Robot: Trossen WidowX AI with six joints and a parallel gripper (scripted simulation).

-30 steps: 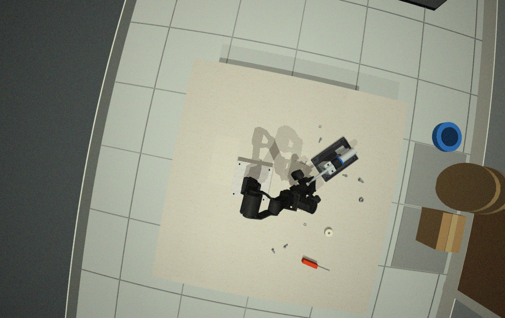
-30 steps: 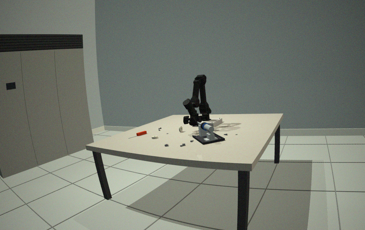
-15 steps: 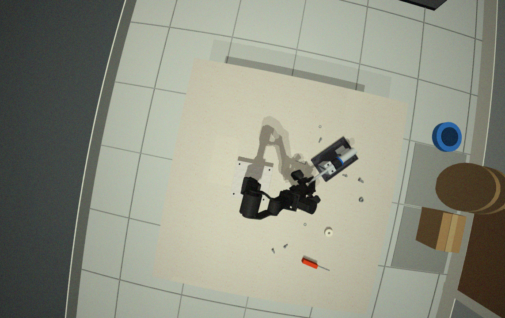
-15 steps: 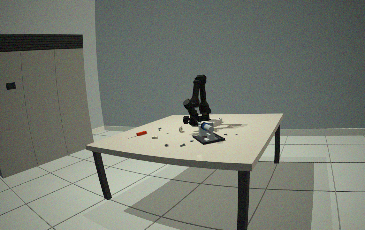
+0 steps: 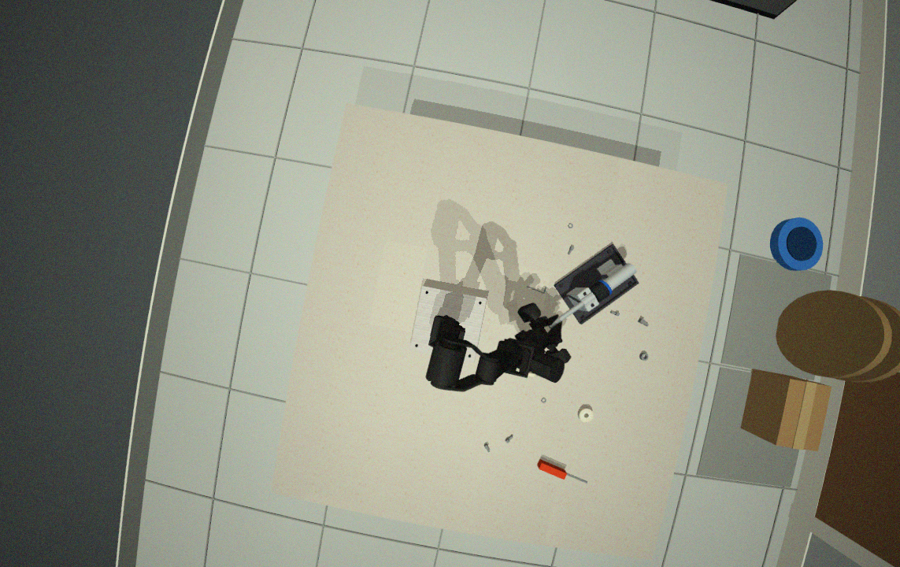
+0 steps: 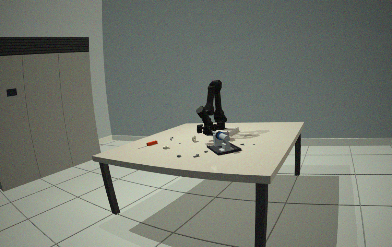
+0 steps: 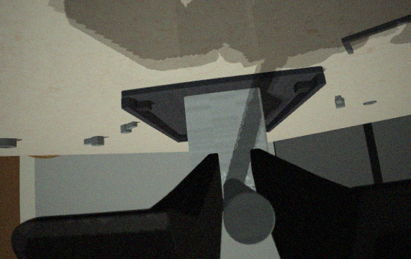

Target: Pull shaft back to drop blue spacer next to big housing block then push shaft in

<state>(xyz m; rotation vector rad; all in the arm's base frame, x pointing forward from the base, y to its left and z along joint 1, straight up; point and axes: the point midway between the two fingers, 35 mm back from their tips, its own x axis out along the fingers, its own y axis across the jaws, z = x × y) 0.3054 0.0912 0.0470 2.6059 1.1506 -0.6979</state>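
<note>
Now: gripper tip 40 mm short of the grey shaft, 50 mm to the right of it and 20 mm below it. Also, from my gripper tip: white ring 180 mm ahead, 280 mm to the right, 60 mm below; then blue spacer 100 mm ahead, 120 mm to the left, 20 mm above.
</note>
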